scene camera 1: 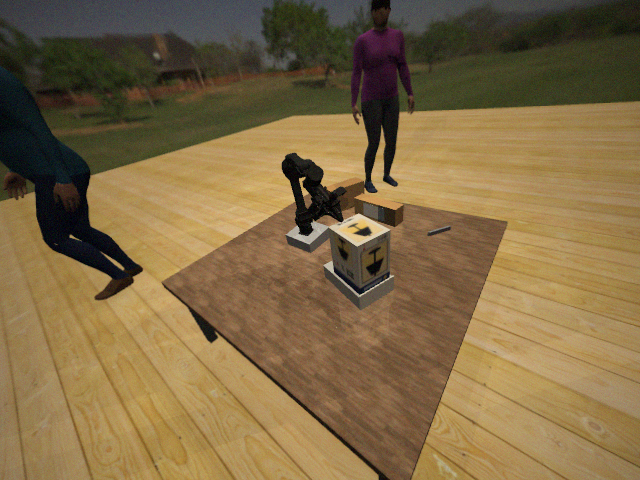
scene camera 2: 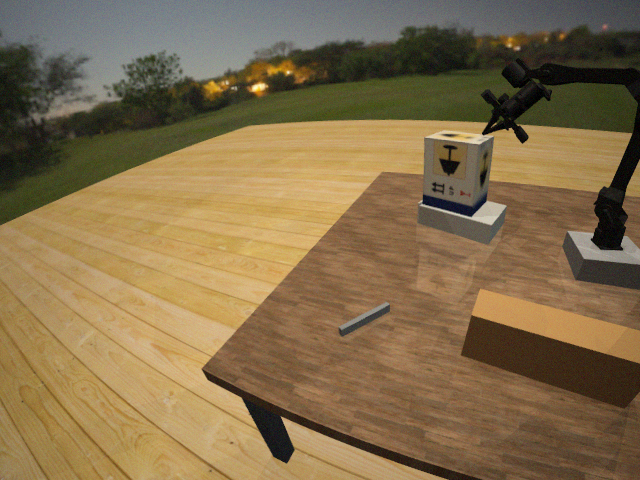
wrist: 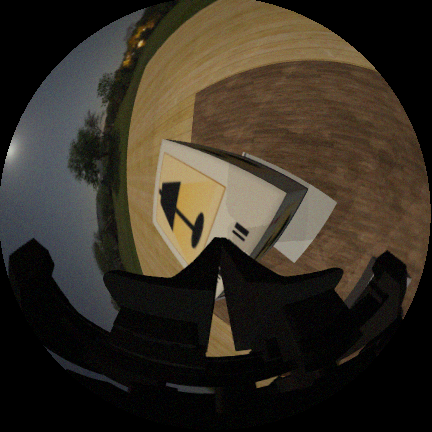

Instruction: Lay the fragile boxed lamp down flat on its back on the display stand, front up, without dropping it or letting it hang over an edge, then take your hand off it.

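Pixels of known places: gripper, fingertip midpoint: (scene camera 1: 342, 221) (scene camera 2: 482, 134) (wrist: 218, 242); arm's base at its link origin: (scene camera 1: 306, 231) (scene camera 2: 606, 244).
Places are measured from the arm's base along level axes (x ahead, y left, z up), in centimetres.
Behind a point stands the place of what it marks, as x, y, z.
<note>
The white lamp box (scene camera 1: 361, 258) @[46.4, -32.2, 17.3] (scene camera 2: 452, 198) @[43.5, -15.2, 4.9] (wrist: 262, 192) @[31.8, -25.2, 23.0] stands upright on the display stand (scene camera 1: 340, 282) @[35.0, -28.8, -0.9] (scene camera 2: 448, 222) @[44.2, -13.8, -2.9] (wrist: 312, 215) @[29.0, -19.4, 0.3], its dark blue band at the bottom. Lamp pictures show on its top and on side faces. The stand is a low pale block on the table, and part of its top shows beside the box. My black gripper (scene camera 1: 341, 219) @[34.8, -21.6, 24.1] (scene camera 2: 483, 133) @[34.8, -21.6, 24.1] (wrist: 218, 242) @[34.8, -21.6, 24.1] is shut with nothing between its fingers. It slants down from the arm's side, its tips at the near upper edge of the box; whether they touch it I cannot tell.
The arm's pale base (scene camera 1: 310, 242) @[7.1, -7.3, -1.0] (scene camera 2: 602, 267) @[5.1, 9.2, -1.6] stands on the brown table (scene camera 1: 289, 330) @[25.2, -53.9, -6.6] (scene camera 2: 310, 372) @[71.9, 45.2, -6.6]. A cardboard box (scene camera 1: 390, 214) @[38.3, 29.5, 0.7] (scene camera 2: 542, 353) @[31.0, 40.3, 0.5] and another cardboard box (scene camera 1: 351, 192) @[7.9, 45.3, 4.4] lie near it. A grey bar (scene camera 1: 439, 230) @[64.3, 29.1, -4.8] (scene camera 2: 364, 319) @[64.1, 30.8, -4.8] lies farther off. Two people stand beyond the table.
</note>
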